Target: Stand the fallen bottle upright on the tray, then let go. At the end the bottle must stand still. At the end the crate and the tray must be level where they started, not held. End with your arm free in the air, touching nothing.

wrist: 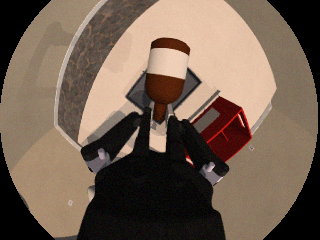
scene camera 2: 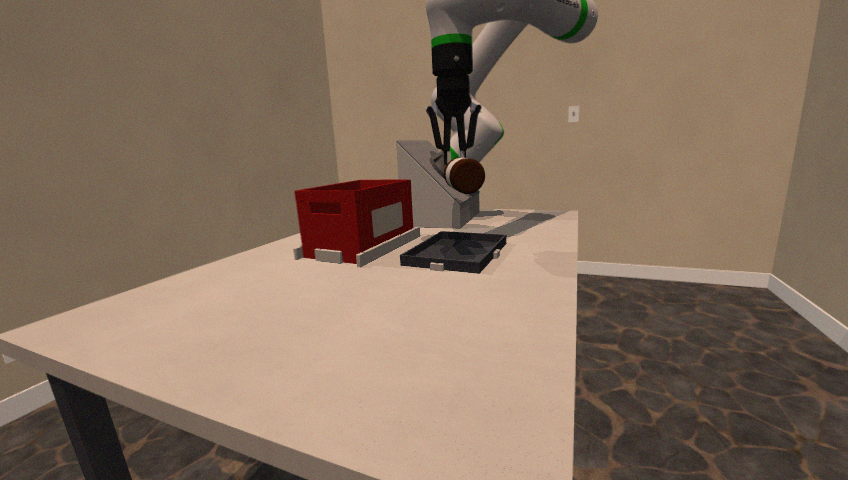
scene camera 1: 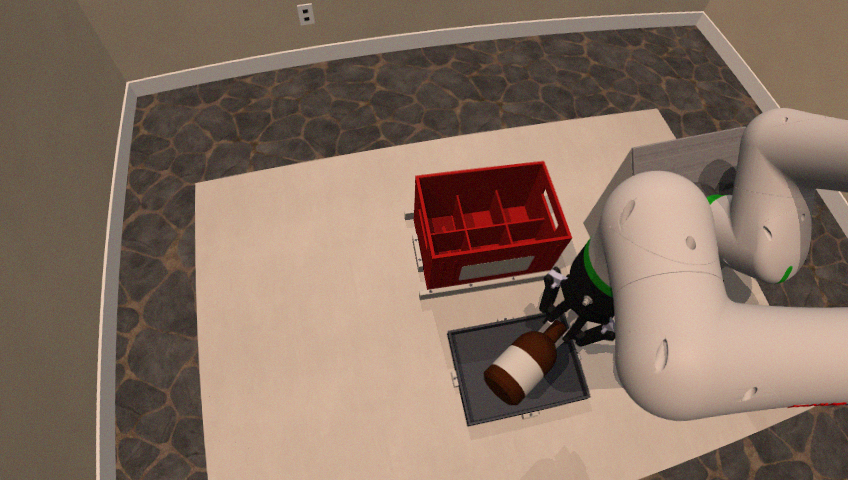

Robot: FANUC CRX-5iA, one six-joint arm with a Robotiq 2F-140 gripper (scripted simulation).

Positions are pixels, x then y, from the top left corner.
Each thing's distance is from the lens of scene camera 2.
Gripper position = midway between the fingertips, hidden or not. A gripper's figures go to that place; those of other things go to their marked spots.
my gripper (scene camera 2: 455,178): 90 cm
brown bottle (scene camera 2: 465,175): 77 cm
